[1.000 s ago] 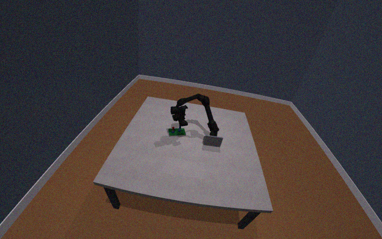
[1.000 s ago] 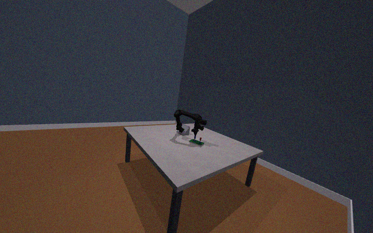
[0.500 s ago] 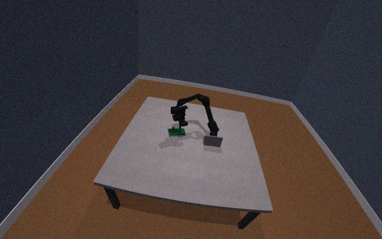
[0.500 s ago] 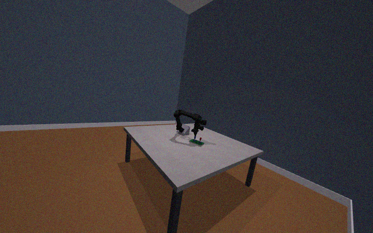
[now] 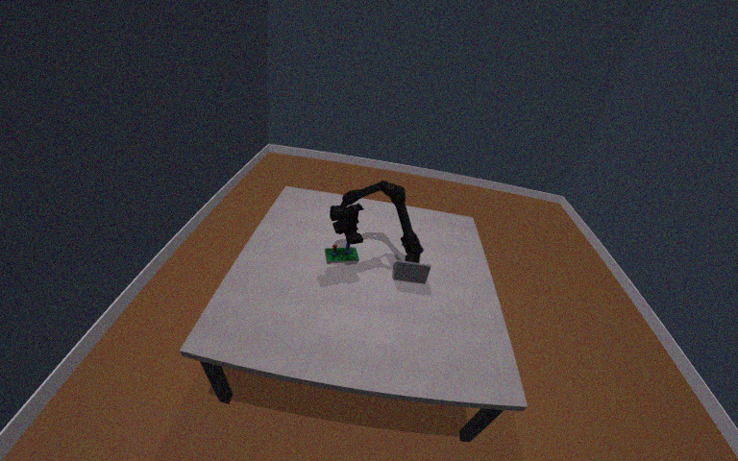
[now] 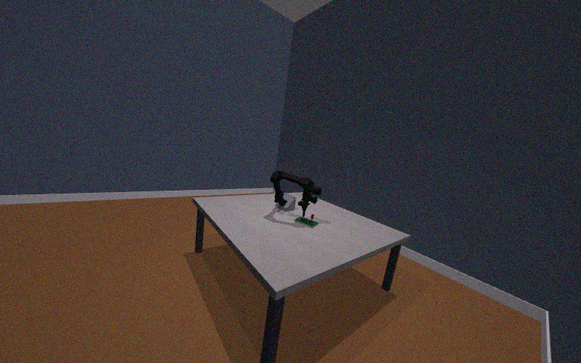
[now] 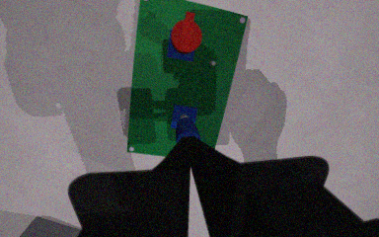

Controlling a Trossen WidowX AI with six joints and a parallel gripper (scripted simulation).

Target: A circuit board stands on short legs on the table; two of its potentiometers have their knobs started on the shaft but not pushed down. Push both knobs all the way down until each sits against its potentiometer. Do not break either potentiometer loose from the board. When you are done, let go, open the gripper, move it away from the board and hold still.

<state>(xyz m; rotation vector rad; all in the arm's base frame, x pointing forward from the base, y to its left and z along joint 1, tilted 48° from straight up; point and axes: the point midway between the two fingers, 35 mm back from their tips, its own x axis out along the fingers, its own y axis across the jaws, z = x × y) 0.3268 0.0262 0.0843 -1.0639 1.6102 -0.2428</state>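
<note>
The red knob is 6 cm ahead of my gripper tip, 3 cm to the left of it and 1 cm below it. The rest, counted from my gripper tip: blue knob (2 cm below).
</note>
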